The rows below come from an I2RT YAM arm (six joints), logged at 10 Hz.
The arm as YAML. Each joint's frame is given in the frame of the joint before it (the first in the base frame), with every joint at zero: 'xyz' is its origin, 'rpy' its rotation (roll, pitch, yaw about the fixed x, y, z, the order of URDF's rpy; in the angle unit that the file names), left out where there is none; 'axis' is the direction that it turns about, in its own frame. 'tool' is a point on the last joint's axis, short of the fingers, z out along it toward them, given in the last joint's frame.
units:
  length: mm
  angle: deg
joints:
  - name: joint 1
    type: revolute
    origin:
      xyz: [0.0, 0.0, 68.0]
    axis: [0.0, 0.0, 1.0]
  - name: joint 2
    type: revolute
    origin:
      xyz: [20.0, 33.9, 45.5]
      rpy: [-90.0, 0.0, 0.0]
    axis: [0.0, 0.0, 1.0]
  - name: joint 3
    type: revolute
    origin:
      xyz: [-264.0, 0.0, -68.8]
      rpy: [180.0, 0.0, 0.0]
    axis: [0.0, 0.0, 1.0]
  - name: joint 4
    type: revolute
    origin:
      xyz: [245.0, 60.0, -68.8]
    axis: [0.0, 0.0, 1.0]
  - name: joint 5
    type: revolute
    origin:
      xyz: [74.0, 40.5, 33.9]
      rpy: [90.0, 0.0, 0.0]
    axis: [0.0, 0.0, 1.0]
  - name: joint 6
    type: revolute
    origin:
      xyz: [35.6, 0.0, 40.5]
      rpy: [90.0, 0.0, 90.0]
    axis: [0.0, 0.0, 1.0]
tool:
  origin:
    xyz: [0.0, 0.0, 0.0]
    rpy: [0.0, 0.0, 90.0]
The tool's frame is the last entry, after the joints.
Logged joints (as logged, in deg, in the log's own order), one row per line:
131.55 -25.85 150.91 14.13 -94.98 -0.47
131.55 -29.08 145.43 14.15 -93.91 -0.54
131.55 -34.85 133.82 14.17 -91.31 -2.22
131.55 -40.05 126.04 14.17 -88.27 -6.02
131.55 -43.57 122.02 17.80 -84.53 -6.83
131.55 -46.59 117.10 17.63 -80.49 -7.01
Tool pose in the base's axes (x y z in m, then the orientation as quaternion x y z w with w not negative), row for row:
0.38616 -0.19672 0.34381 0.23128 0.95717 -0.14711 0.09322
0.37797 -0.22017 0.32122 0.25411 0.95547 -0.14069 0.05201
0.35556 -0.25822 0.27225 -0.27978 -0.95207 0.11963 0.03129
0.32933 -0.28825 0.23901 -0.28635 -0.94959 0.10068 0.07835
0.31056 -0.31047 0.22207 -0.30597 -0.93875 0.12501 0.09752
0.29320 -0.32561 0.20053 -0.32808 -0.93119 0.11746 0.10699
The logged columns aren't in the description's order. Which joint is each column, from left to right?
Columns, left to right: joint 2, joint 1, joint 3, joint 5, joint 4, joint 6.
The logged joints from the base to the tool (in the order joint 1, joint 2, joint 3, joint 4, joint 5, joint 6), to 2 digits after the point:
-25.85 131.55 150.91 -94.98 14.13 -0.47
-29.08 131.55 145.43 -93.91 14.15 -0.54
-34.85 131.55 133.82 -91.31 14.17 -2.22
-40.05 131.55 126.04 -88.27 14.17 -6.02
-43.57 131.55 122.02 -84.53 17.80 -6.83
-46.59 131.55 117.10 -80.49 17.63 -7.01

